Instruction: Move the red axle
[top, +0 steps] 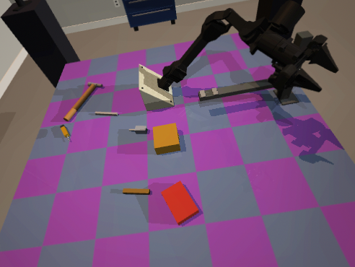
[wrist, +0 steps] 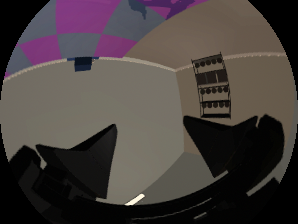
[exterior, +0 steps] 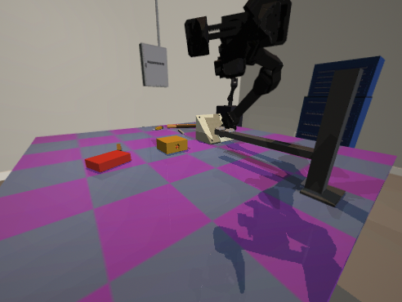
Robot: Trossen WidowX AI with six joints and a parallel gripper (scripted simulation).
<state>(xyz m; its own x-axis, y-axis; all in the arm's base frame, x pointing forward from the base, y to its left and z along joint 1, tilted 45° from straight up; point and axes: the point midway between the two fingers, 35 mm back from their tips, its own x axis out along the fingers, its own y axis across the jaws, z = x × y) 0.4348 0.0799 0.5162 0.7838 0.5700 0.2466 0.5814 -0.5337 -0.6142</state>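
My gripper tip is now 240 mm past the pale grey stub, 590 mm to the left of it and 330 mm above it. Round my gripper tip: orange beam (150 mm behind, 460 mm to the right, 310 mm below); orange stick (50 mm ahead, 590 mm to the right, 330 mm below); flat red block (120 mm ahead, 440 mm to the right, 320 mm below).
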